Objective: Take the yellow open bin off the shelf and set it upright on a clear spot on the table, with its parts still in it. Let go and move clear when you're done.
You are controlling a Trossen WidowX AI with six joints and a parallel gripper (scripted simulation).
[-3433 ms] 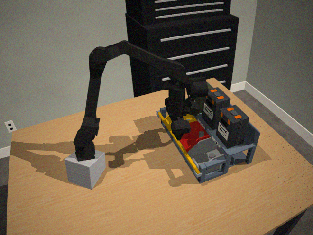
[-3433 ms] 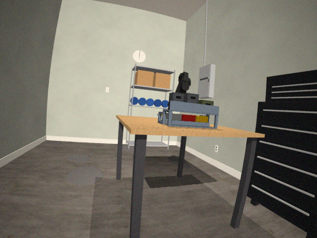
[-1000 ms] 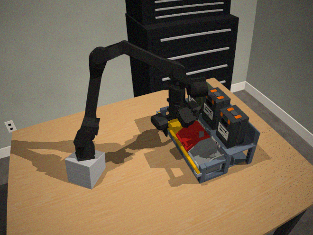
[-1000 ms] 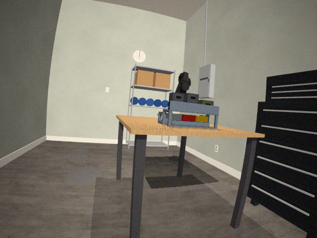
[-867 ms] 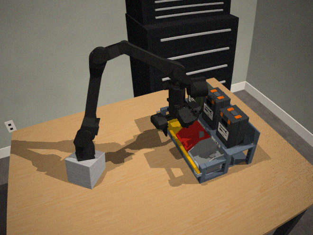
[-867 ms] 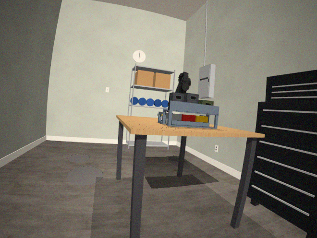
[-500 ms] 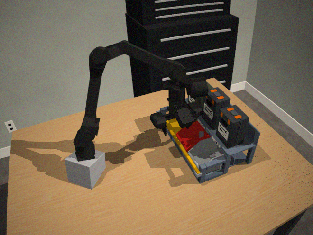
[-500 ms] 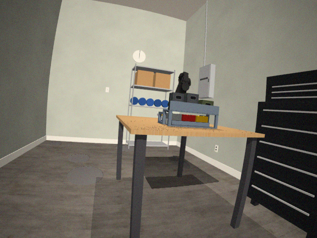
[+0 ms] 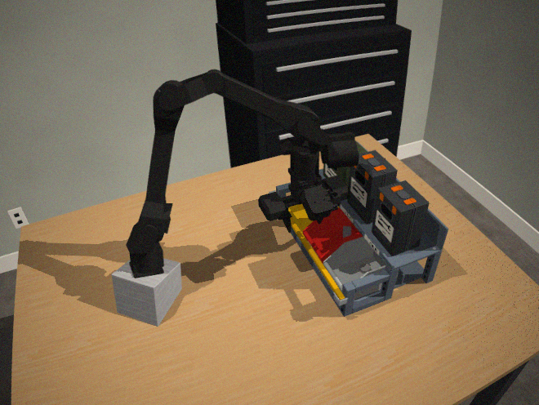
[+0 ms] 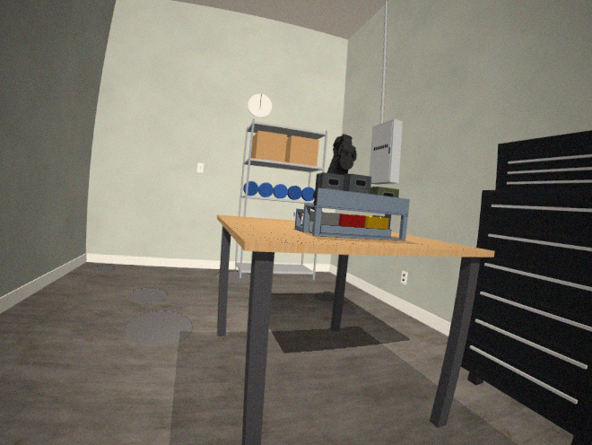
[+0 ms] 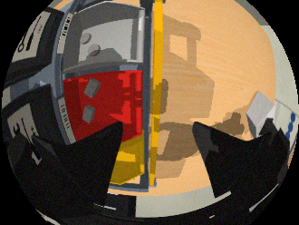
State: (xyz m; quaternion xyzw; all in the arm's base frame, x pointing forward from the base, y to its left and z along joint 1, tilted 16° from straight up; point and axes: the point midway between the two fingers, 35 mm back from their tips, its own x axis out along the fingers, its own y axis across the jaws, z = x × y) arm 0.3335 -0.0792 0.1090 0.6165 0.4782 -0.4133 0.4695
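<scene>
The long yellow strip lies 8 cm below my hand. The rest, counted from my hand: red bin 9 cm below, 9 cm ahead, 1 cm to the right; then grey bin 12 cm to the right, 9 cm below, 8 cm ahead; then yellow open bin 11 cm to the left, 9 cm below, 9 cm ahead.
</scene>
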